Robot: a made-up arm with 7 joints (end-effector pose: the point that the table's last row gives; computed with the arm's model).
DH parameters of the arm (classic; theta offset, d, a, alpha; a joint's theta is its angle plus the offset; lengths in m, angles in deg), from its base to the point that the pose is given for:
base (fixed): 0 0.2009 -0.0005 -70
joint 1: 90 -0.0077 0.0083 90
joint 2: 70 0.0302 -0.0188 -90
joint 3: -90 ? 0.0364 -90
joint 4: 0 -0.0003 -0.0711 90
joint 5: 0 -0.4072 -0.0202 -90
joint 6: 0 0.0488 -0.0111 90
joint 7: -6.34 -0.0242 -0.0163 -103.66
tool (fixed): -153.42 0.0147 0 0
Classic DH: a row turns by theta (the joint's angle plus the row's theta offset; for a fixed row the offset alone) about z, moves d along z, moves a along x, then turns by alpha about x.
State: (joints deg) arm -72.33 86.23 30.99 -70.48 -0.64 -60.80 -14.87
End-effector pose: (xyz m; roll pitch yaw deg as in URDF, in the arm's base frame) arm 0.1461 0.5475 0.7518 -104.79 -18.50 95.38
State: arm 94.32 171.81 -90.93 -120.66 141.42 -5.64 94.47
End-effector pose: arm 0.0147 0.4839 0.4079 32.75 56.48 -95.12
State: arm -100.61 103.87 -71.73 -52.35 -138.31 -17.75 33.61
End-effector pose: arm 0.4371 0.5477 0.6381 -102.33 -38.02 -113.34
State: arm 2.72 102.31 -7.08 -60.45 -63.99 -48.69 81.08
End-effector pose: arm 0.4264 0.6988 0.2863 60.93 -22.86 122.44
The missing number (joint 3, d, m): -0.4439
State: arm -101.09 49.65 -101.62 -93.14 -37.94 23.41 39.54
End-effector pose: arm 0.6739 -0.2174 0.2777 2.80 -32.11 71.28
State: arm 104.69 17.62 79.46 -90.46 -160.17 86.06 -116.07
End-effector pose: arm -0.4969 0.3797 0.3139 28.04 39.85 125.04
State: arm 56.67 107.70 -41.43 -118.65 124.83 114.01 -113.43
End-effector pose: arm -0.1504 0.4466 -0.1331 -139.79 47.43 126.50
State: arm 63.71 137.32 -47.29 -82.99 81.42 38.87 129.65
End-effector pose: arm 0.0735 0.7546 0.1627 58.92 42.39 -87.96
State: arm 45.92 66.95 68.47 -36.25 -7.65 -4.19 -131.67
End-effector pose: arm -0.2533 0.8242 0.1359 -127.22 -42.59 -50.63
